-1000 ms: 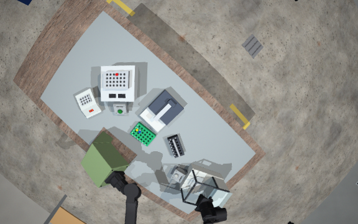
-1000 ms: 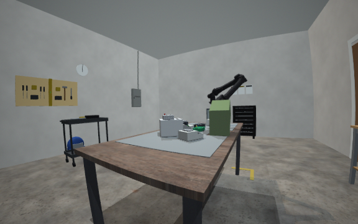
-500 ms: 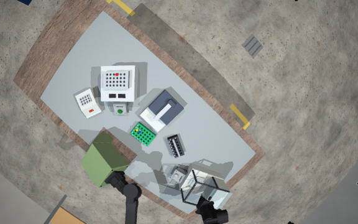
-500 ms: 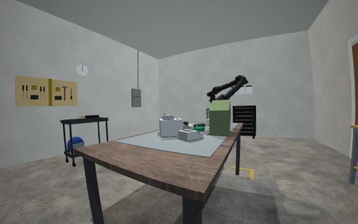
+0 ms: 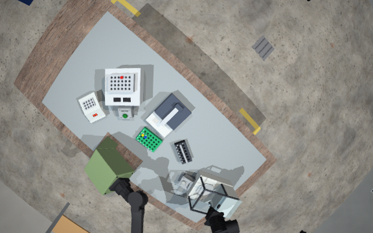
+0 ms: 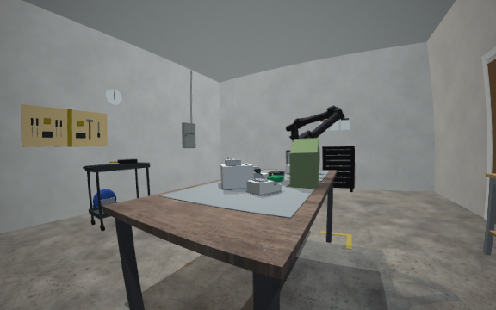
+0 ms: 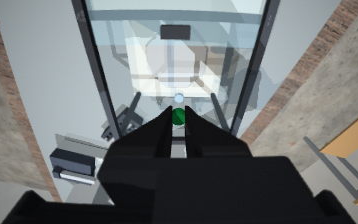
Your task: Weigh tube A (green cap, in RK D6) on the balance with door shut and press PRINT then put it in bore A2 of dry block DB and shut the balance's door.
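Right now my hand is 3 cm short of the sliding door, 8 cm to the left of it and 4 cm above it. The rest, counted from my hand: green-capped tube: 2 cm below; white print key: 5 cm behind, 14 cm to the left, 18 cm below; balance pan: 17 cm below.
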